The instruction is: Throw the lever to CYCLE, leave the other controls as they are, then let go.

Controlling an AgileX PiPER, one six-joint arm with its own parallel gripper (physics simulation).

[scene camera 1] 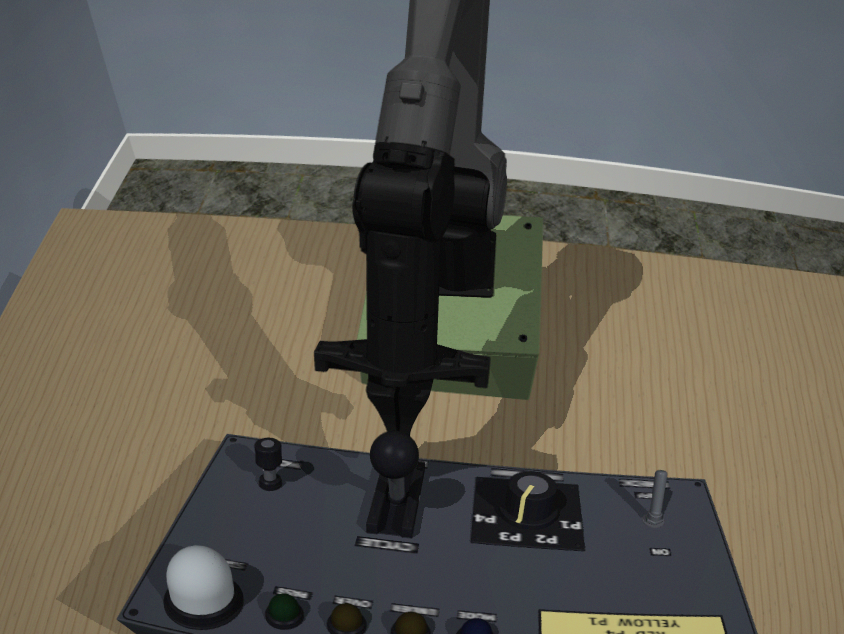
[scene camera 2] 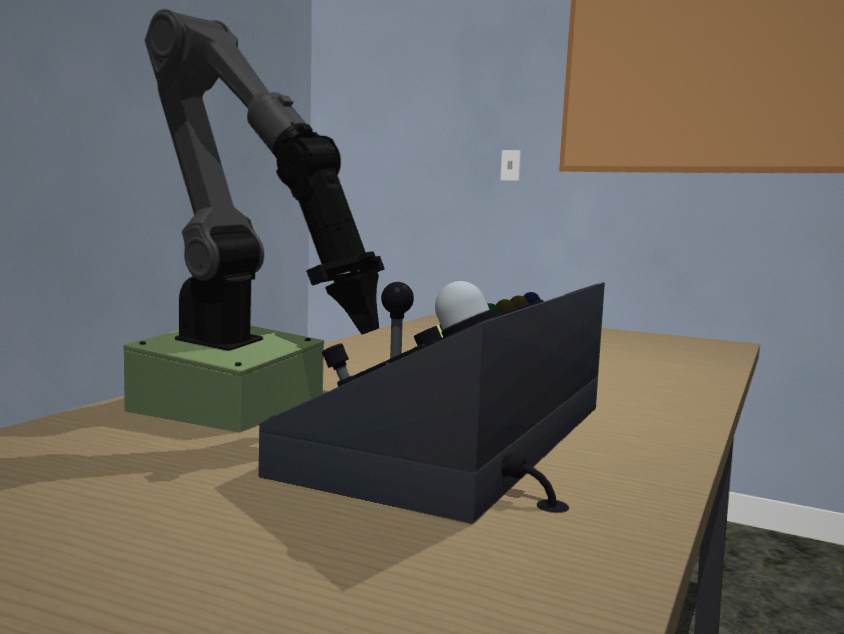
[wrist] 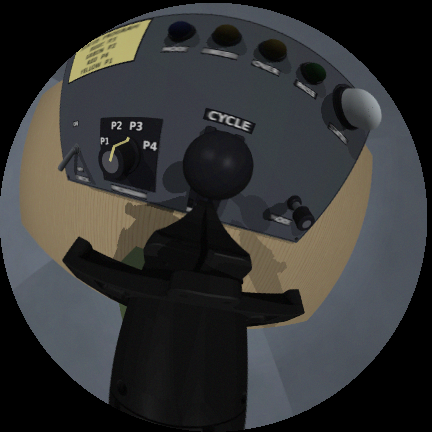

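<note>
The lever, a black ball (scene camera 1: 394,454) (scene camera 2: 397,298) (wrist: 218,165) on a grey shaft, stands near upright in scene camera 2, in its slot on the dark control panel (scene camera 1: 477,576) (scene camera 2: 423,409) (wrist: 200,85). The CYCLE label (scene camera 1: 386,543) (wrist: 229,120) is at the slot's end away from the arm. My gripper (scene camera 1: 402,431) (scene camera 2: 370,331) (wrist: 203,209) is shut and empty, on the arm's side of the lever, its tips lower than the ball and close to the shaft. The ball hides the tips in scene camera 1; whether they touch the lever is unclear.
The mode knob (scene camera 1: 268,453) (scene camera 2: 335,356) (wrist: 302,220) and program dial (scene camera 1: 532,498) (wrist: 117,160) flank the lever. A toggle switch (scene camera 1: 659,494) (wrist: 68,158) leans toward OFF. A white dome (scene camera 1: 199,580) (scene camera 2: 461,307) (wrist: 361,109) and several coloured lamps stand farther up the panel.
</note>
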